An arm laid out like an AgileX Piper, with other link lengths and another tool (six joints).
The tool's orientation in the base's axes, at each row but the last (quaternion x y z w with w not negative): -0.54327, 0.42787, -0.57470, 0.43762; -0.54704, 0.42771, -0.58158, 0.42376; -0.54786, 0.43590, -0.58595, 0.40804; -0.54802, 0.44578, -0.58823, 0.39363; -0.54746, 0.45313, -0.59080, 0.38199; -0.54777, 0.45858, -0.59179, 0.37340; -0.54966, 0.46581, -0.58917, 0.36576; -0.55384, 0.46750, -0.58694, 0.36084; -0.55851, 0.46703, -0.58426, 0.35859; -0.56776, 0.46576, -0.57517, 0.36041
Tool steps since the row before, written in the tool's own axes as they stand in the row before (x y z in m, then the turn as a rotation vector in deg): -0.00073, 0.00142, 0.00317, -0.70, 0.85, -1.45; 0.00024, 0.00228, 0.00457, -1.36, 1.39, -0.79; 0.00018, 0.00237, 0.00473, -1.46, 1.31, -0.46; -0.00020, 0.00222, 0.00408, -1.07, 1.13, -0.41; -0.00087, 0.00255, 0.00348, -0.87, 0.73, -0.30; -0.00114, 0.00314, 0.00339, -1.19, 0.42, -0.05; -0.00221, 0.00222, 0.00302, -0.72, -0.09, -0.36; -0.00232, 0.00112, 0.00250, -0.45, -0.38, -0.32; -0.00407, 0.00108, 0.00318, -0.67, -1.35, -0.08; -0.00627, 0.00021, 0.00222, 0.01, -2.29, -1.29
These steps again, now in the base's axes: 0.00324, 0.00030, -0.00142, -1.40, 0.49, -1.06; 0.00461, -0.00101, -0.00196, -0.70, 0.95, -1.74; 0.00471, -0.00115, -0.00213, -0.36, 1.05, -1.68; 0.00402, -0.00084, -0.00217, -0.34, 0.73, -1.40; 0.00344, -0.00034, -0.00273, -0.24, 0.64, -0.95; 0.00331, -0.00032, -0.00341, 0.07, 1.00, -0.76; 0.00309, 0.00098, -0.00290, -0.26, 0.76, -0.12; 0.00266, 0.00147, -0.00191, -0.22, 0.59, 0.24; 0.00351, 0.00304, -0.00251, 0.14, 1.06, 1.07; 0.00277, 0.00557, -0.00236, -1.01, 0.86, 2.27
